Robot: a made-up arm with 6 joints. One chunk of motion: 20 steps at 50 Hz.
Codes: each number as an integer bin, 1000 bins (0 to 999) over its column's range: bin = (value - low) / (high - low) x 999, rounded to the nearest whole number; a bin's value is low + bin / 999 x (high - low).
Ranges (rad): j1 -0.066..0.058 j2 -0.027..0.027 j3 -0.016..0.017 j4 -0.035..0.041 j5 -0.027..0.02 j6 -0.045..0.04
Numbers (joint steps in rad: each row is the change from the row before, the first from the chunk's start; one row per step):
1: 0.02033 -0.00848 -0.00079 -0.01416 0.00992 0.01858
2: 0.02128 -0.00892 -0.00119 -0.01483 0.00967 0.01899
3: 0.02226 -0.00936 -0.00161 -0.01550 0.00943 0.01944
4: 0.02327 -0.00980 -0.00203 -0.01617 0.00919 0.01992
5: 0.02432 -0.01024 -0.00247 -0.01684 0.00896 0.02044
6: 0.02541 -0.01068 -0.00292 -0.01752 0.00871 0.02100
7: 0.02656 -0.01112 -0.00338 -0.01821 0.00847 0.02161
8: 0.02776 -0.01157 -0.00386 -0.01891 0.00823 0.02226
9: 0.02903 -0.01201 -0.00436 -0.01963 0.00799 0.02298
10: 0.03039 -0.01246 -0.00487 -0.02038 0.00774 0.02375
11: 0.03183 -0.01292 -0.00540 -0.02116 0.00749 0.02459
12: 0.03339 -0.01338 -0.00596 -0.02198 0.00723 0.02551
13: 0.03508 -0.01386 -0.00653 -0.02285 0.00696 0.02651
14: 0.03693 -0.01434 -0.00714 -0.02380 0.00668 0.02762
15: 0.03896 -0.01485 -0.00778 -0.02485 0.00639 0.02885
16: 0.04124 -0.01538 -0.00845 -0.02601 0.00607 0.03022
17: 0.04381 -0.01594 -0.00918 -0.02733 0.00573 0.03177
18: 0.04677 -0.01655 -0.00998 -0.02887 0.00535 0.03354
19: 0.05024 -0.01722 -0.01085 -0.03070 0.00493 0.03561
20: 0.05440 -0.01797 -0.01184 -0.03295 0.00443 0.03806
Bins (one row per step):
1: 696 343 460 274 785 747
2: 703 334 448 265 779 752
3: 711 326 436 256 774 757
4: 719 318 423 248 769 763
5: 728 310 410 239 764 769
6: 736 302 396 230 759 776
7: 746 294 382 221 754 783
8: 755 285 368 211 749 791
9: 766 277 352 202 744 799
10: 777 269 337 192 738 808
11: 788 260 321 182 733 818
12: 801 252 304 171 728 829
13: 814 243 287 160 722 840
14: 829 234 268 147 716 853
15: 846 225 249 133 710 868
16: 864 215 229 118 703 884
17: 885 205 206 101 696 902
18: 909 193 182 81 688 923
19: 936 181 156 57 679 947
20: 970 167 126 27 668 976

